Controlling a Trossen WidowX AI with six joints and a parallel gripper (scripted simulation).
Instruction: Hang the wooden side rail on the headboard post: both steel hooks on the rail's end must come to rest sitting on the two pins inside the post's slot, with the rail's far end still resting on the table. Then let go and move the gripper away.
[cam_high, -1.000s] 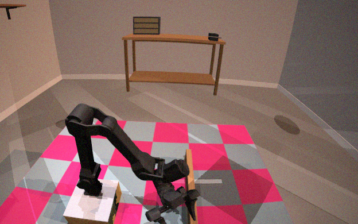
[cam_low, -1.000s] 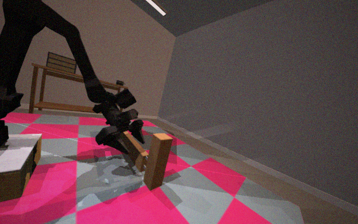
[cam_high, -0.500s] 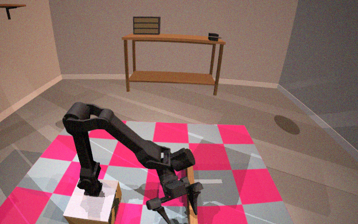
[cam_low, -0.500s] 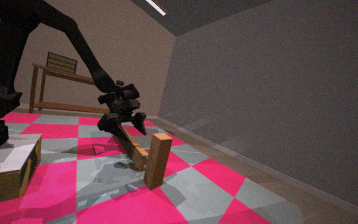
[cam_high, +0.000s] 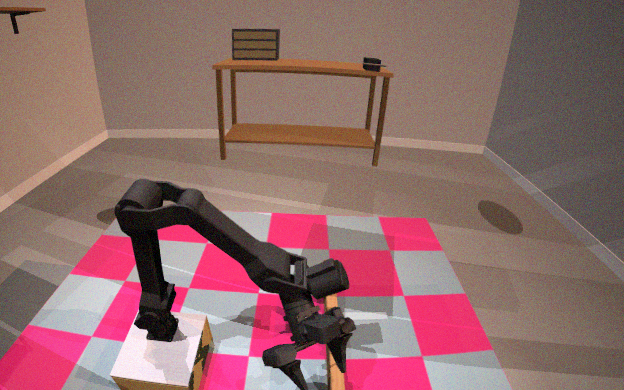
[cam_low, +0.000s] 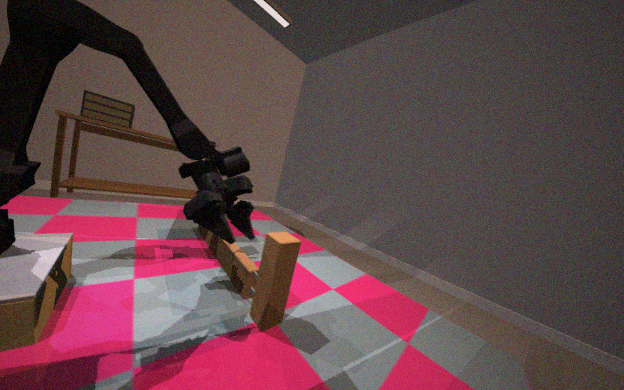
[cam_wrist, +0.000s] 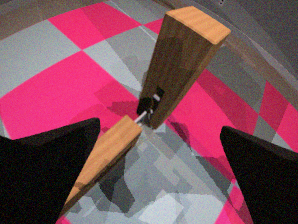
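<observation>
Right now the wooden headboard post is 80 mm to the right of my gripper tip, 60 mm below it and 30 mm ahead of it.
</observation>
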